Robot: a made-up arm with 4 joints.
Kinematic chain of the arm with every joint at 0, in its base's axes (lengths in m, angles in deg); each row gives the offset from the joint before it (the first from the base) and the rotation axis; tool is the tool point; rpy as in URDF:
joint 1: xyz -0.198 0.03 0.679 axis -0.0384 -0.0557 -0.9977
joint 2: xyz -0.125 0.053 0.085 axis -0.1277 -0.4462 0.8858
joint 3: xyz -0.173 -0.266 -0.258 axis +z
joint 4: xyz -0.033 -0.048 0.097 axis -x
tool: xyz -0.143 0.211 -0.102 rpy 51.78 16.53 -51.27
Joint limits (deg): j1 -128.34..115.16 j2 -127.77..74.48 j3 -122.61..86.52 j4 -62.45..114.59
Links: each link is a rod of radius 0.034 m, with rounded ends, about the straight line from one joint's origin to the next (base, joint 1, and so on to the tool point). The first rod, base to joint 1, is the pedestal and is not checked.
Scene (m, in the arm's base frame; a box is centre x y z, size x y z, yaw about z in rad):
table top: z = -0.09
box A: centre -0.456 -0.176 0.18 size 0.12 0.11 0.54 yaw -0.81
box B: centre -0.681 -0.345 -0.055 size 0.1 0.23 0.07 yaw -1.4
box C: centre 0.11 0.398 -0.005 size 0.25 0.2 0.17 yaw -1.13
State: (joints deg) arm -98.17 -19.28 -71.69 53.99
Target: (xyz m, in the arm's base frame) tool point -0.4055 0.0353 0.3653
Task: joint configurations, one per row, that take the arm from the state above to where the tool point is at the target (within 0.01 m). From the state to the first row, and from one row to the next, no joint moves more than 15 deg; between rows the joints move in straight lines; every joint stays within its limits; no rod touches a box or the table.
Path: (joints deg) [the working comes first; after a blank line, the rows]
Joints at the target: 26.97 35.52 -122.61 96.88
Straight joint move there: touches box A.

1: -89.66 -5.89 -78.96 59.78
2: -81.15 7.51 -86.24 65.56
3: -72.65 20.90 -93.51 71.35
4: -64.14 34.30 -100.79 77.14
5: -55.63 47.69 -108.06 82.93
6: -47.12 61.09 -115.34 88.71
7: -38.62 74.48 -122.61 94.50
8: -25.50 66.69 -122.61 94.97
9: -12.38 58.90 -122.61 95.45
10: 0.74 51.10 -122.61 95.92
11: 13.85 43.31 -122.61 96.40
12: 26.97 35.52 -122.61 96.88

